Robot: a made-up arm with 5 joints. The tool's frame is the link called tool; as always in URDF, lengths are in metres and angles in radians.
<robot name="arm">
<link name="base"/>
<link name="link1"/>
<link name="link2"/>
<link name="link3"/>
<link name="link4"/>
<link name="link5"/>
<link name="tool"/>
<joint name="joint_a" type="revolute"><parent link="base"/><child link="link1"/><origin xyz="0.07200 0.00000 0.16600" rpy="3.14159 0.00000 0.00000"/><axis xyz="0 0 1"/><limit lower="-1.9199" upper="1.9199" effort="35" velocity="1.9"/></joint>
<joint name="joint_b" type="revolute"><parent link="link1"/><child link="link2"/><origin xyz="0.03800 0.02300 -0.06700" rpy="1.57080 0.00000 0.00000"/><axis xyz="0 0 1"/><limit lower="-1.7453" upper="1.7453" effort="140" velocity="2.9"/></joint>
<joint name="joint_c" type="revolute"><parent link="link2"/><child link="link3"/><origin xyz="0.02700 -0.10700 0.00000"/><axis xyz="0 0 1"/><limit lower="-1.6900" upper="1.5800" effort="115" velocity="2.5"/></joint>
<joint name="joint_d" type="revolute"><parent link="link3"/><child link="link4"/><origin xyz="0.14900 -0.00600 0.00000"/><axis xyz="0 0 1"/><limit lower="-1.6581" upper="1.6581" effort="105" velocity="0.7"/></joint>
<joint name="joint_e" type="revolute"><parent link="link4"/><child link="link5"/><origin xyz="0.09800 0.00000 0.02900" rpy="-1.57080 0.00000 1.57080"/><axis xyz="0 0 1"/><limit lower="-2.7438" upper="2.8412" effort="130" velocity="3.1"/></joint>
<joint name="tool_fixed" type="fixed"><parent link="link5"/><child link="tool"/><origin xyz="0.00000 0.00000 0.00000" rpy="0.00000 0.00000 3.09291"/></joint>
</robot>
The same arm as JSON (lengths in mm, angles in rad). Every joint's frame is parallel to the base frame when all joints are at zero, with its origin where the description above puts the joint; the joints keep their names.
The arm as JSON. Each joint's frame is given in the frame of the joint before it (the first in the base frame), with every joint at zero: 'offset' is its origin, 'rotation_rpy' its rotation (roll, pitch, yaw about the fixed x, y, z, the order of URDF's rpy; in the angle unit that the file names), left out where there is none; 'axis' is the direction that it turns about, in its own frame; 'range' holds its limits. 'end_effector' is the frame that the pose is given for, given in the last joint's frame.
{"length_unit": "mm", "angle_unit": "rad", "chain": [{"id": "joint_a", "offset": [72.0, 0.0, 166.0], "axis": [0.0, 0.0, -1.0], "range": [-1.9199, 1.9199]}, {"id": "joint_b", "offset": [38.0, -23.0, 67.0], "axis": [0.0, 1.0, 0.0], "range": [-1.7453, 1.7453]}, {"id": "joint_c", "offset": [27.0, 0.0, 107.0], "axis": [0.0, 1.0, 0.0], "range": [-1.69, 1.58]}, {"id": "joint_d", "offset": [149.0, 0.0, 6.0], "axis": [0.0, 1.0, 0.0], "range": [-1.6581, 1.6581]}, {"id": "joint_e", "offset": [98.0, 29.0, 0.0], "axis": [-1.0, 0.0, 0.0], "range": [-2.7438, 2.8412]}], "end_effector": {"offset": [0.0, 0.0, 0.0], "rotation_rpy": [1.5707, -1.5221, -1.5707]}}
